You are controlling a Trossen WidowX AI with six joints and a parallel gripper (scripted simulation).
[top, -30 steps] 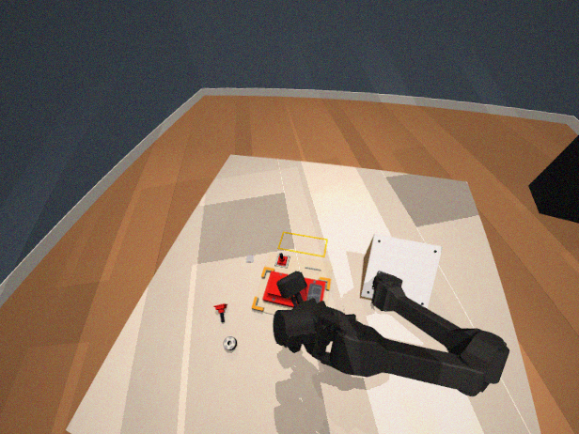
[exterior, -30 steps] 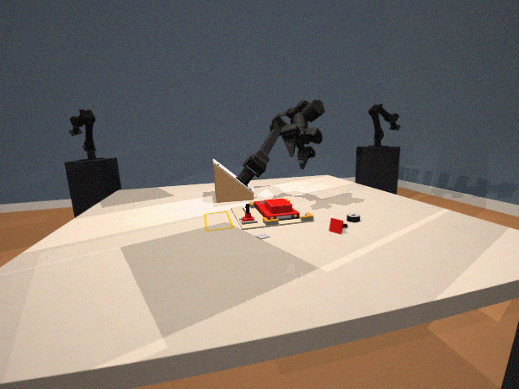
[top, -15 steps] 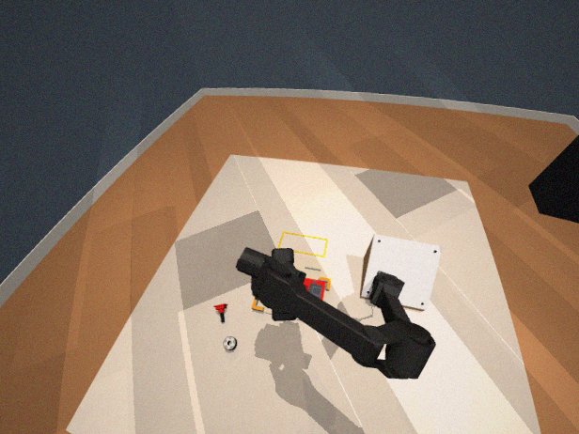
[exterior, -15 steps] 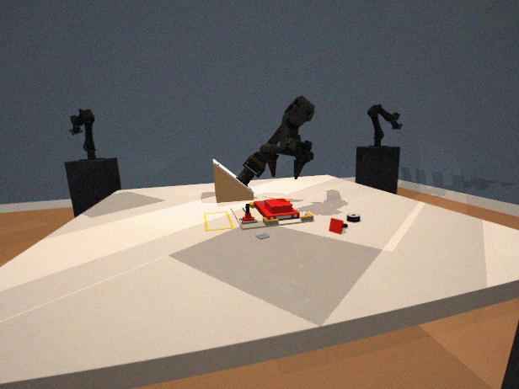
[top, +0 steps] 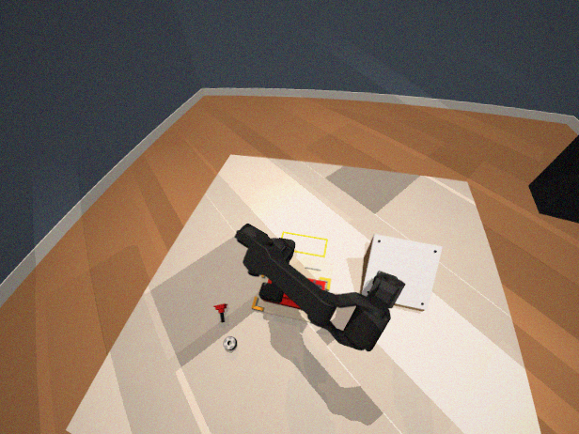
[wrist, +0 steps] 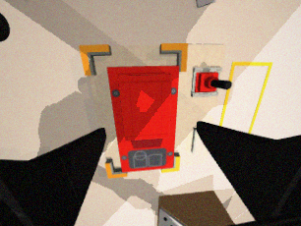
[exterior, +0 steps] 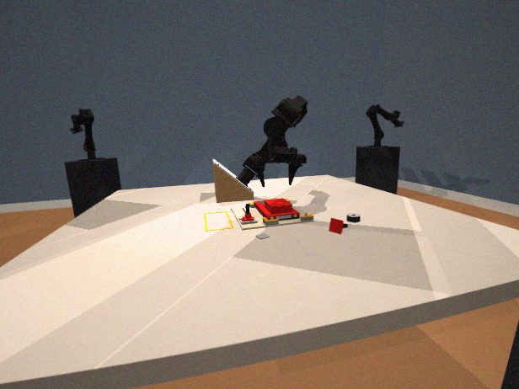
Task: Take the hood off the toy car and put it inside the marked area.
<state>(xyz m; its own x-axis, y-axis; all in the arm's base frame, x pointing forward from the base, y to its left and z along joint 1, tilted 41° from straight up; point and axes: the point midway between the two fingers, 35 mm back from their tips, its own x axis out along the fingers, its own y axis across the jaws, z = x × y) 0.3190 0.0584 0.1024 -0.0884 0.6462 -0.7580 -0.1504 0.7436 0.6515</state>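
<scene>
Right now my gripper tip is 60 mm above the red hood. Also, from my gripper tip: black-and-silver wheel: 230 mm to the left, 100 mm below, 90 mm ahead; small grey tile: 170 mm ahead, 100 mm below, 70 mm to the right.
</scene>
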